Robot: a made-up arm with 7 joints.
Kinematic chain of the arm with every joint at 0, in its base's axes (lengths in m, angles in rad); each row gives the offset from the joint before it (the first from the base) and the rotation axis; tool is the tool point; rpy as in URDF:
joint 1: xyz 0 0 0.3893 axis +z
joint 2: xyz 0 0 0 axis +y
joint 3: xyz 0 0 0.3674 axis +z
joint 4: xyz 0.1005 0 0 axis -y
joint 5: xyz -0.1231 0 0.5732 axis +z
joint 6: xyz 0 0 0 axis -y
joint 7: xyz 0.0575 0 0 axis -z
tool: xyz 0 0 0 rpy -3.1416 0 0
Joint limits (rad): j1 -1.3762..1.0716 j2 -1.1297..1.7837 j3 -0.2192..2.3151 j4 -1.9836..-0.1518 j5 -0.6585..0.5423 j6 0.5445..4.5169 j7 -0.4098..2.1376
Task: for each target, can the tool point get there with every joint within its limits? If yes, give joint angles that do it. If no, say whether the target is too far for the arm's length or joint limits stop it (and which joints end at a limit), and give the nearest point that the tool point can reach.
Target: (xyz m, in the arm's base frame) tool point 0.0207 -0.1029 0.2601
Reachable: no: joint limits stop it (at a limit: joint 4, joint 5, joint 6) | nearest point 0.0854 -0.4246 -0.1439 | short by 0.520 m
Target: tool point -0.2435 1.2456 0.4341
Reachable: no: too far | nearest point -0.1928 0.9860 0.4637 | short by 0.266 m
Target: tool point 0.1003 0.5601 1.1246
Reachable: yes | joints -0.3971 -0.1112 1.6360 -1.1884 -0.0962 3.3001 0.2147
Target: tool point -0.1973 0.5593 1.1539
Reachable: yes | joints -0.4977 -0.6858 1.2452 -0.8746 0.1535 3.2049 0.3012
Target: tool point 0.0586 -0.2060 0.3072
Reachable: no: joint limits stop it (at a limit: joint 4, joint 5, joint 6) | nearest point 0.1755 -0.6169 0.1434 | short by 0.458 m
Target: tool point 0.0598 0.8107 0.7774
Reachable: yes | joints -0.6260 -0.9105 1.4933 -1.3824 0.2825 0.9898 1.0233
